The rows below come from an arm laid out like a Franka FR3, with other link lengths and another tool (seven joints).
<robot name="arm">
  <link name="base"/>
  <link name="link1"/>
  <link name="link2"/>
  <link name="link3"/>
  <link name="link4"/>
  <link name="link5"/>
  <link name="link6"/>
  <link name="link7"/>
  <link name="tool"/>
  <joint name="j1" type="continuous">
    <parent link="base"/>
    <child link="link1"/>
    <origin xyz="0 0 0.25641"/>
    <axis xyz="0 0 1"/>
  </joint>
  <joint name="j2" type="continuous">
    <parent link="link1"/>
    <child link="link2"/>
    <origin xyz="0 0 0"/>
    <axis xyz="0 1 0"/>
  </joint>
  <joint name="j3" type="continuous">
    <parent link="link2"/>
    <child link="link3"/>
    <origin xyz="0 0 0.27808"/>
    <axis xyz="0 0 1"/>
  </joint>
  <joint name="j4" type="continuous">
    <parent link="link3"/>
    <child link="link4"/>
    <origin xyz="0.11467 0 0"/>
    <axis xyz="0 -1 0"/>
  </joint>
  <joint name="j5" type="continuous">
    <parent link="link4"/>
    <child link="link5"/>
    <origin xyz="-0.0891 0 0.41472"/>
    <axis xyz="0 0 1"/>
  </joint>
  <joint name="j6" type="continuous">
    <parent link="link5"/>
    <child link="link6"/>
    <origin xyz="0 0 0"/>
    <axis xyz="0 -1 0"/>
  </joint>
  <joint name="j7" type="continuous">
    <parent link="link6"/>
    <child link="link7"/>
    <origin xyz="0.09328 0 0"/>
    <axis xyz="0 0 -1"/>
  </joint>
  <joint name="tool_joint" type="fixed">
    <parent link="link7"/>
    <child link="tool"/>
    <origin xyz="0.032 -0.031 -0.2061" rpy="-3.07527 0 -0.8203"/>
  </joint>
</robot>
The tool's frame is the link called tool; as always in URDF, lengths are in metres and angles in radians. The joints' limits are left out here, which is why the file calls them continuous.
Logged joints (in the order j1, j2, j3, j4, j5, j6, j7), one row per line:
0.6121 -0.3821 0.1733 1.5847 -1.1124 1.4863 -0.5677
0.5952 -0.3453 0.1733 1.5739 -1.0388 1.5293 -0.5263
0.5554 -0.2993 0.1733 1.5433 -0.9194 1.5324 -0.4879
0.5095 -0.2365 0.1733 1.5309 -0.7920 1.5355 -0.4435
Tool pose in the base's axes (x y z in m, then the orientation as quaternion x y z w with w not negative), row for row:
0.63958 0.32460 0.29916 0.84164 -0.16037 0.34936 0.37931
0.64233 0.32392 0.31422 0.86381 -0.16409 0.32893 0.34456
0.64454 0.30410 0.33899 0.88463 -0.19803 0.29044 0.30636
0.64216 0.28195 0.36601 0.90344 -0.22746 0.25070 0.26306
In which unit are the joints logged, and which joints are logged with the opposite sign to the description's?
The joints are logged in radians. Opposite sign: j2, j4, j7.
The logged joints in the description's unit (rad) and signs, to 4 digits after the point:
0.6121 0.3821 0.1733 -1.5847 -1.1124 1.4863 0.5677
0.5952 0.3453 0.1733 -1.5739 -1.0388 1.5293 0.5263
0.5554 0.2993 0.1733 -1.5433 -0.9194 1.5324 0.4879
0.5095 0.2365 0.1733 -1.5309 -0.7920 1.5355 0.4435

